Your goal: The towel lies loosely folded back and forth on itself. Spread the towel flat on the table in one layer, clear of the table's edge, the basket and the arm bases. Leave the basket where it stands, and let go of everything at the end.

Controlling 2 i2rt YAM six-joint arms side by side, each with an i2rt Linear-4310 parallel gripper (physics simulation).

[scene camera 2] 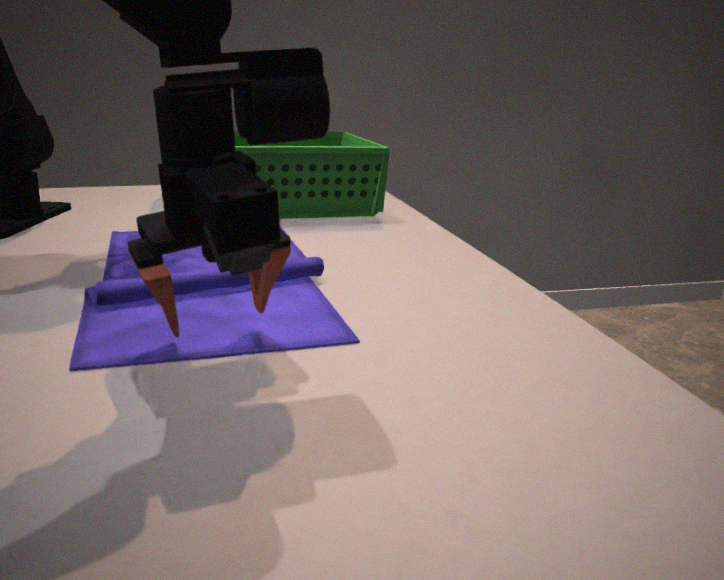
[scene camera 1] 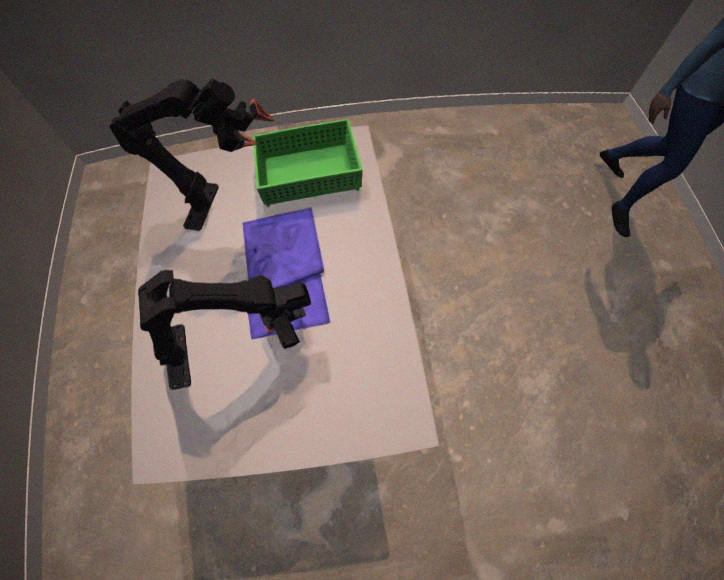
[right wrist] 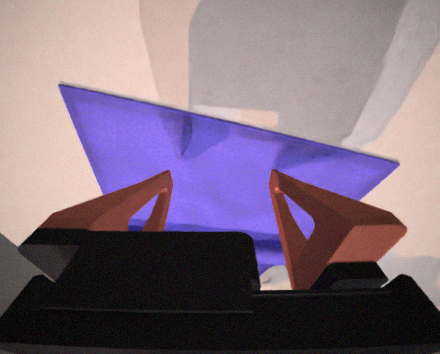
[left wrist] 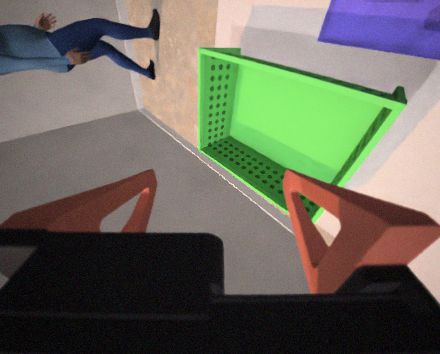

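The purple towel point(scene camera 1: 284, 247) point(scene camera 2: 223, 320) point(left wrist: 385, 27) point(right wrist: 150, 135) lies on the white table. Its part nearer the basket is still layered and slightly wrinkled; a rolled-looking fold runs across its middle, and a flat part reaches toward the lower side in scene camera 1. My right gripper point(scene camera 2: 218, 323) point(right wrist: 220, 176) is open and empty, above this flat part near its outer edge. My left gripper point(scene camera 1: 259, 129) point(left wrist: 219, 176) is open and empty, up beside the basket's left end in scene camera 1. The right fingers are mostly hidden behind the arm in scene camera 1.
The green basket point(scene camera 1: 308, 192) point(scene camera 2: 323, 181) point(left wrist: 300, 75) stands on the table point(scene camera 1: 362, 392) point(scene camera 2: 483, 422) beyond the towel, close to the upper table edge. The two arm bases point(scene camera 1: 200, 208) point(scene camera 1: 179, 362) stand at the left in scene camera 1. A person point(scene camera 1: 670, 132) is on the floor at the right.
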